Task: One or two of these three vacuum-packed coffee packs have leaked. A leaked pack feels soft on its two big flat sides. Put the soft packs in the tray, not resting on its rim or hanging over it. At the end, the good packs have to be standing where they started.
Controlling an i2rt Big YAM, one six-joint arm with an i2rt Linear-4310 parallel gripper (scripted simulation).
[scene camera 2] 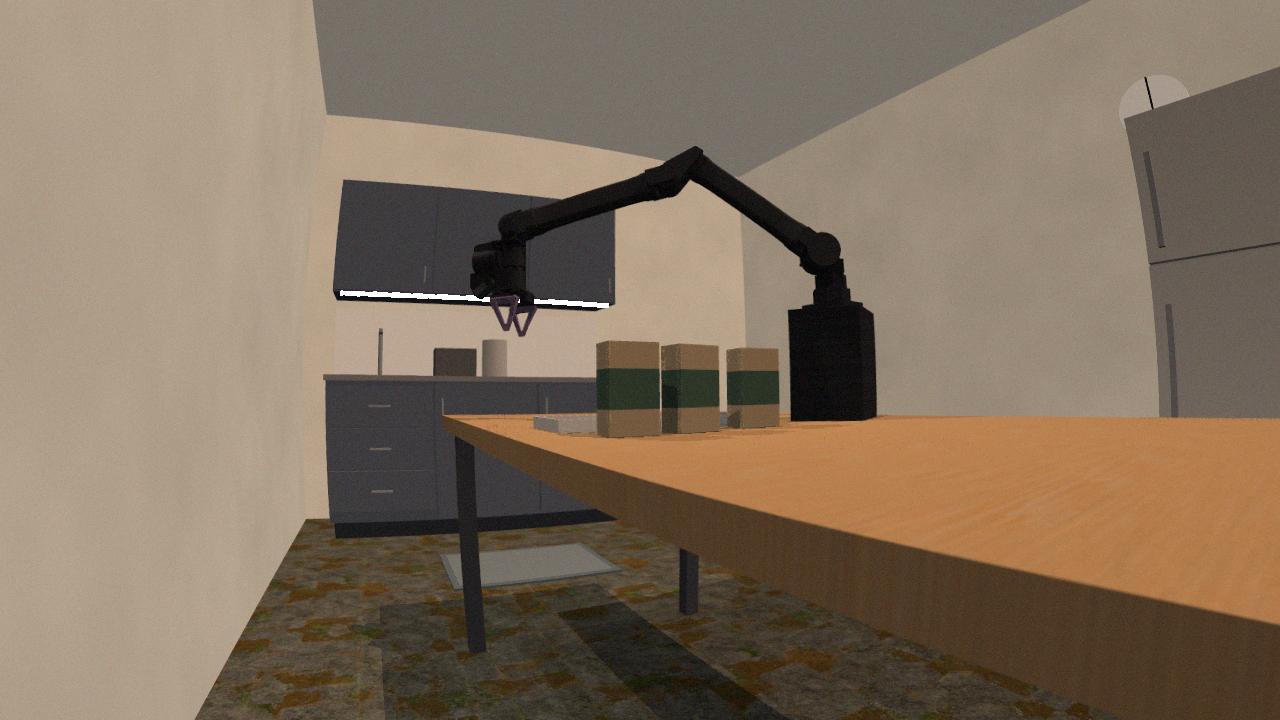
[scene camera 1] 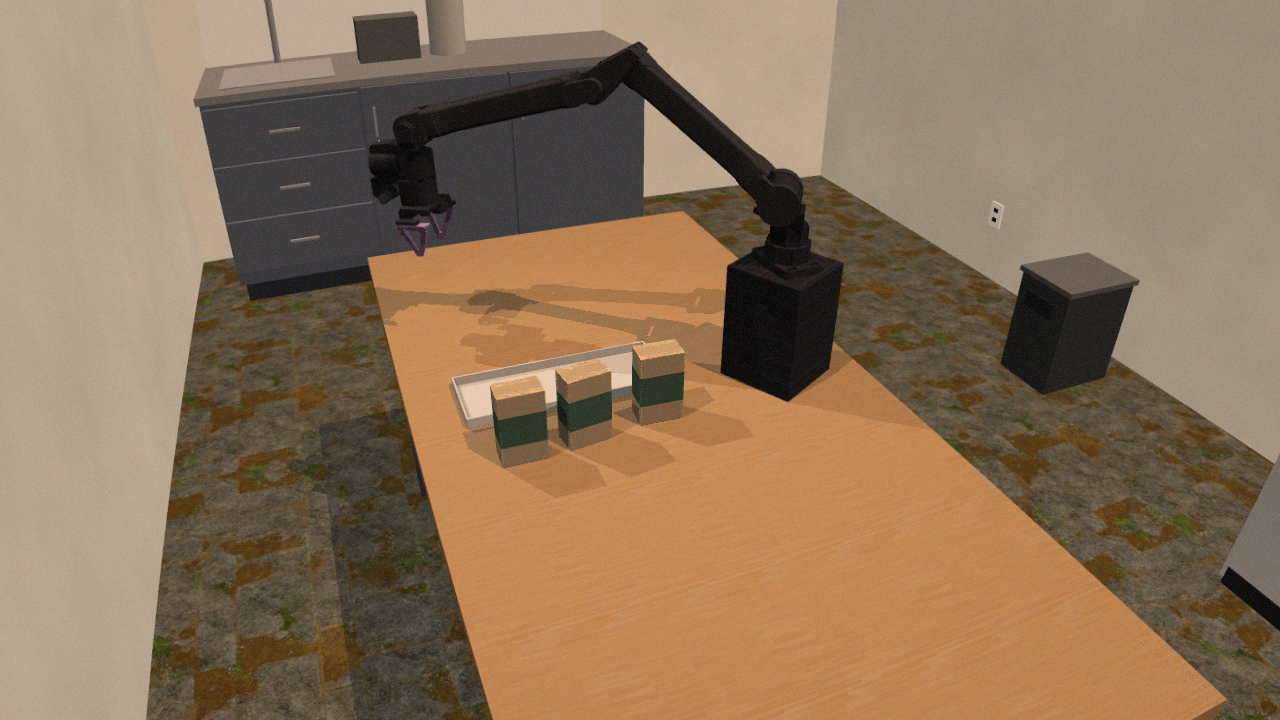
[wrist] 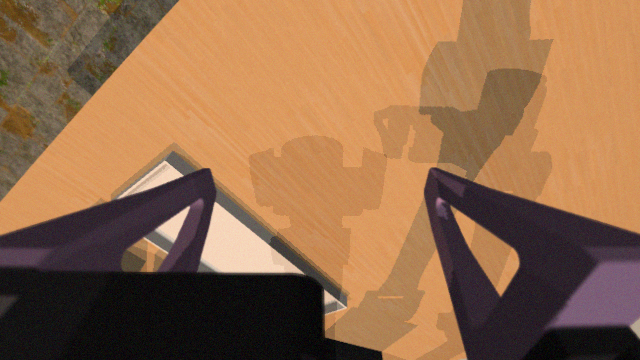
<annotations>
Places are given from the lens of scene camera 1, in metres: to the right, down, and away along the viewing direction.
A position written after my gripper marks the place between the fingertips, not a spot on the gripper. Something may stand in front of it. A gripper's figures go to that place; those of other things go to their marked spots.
my gripper (scene camera 1: 431, 247): -0.43, -0.23, 1.73
white tray (scene camera 1: 474, 400): -0.32, 0.08, 1.61
</annotations>
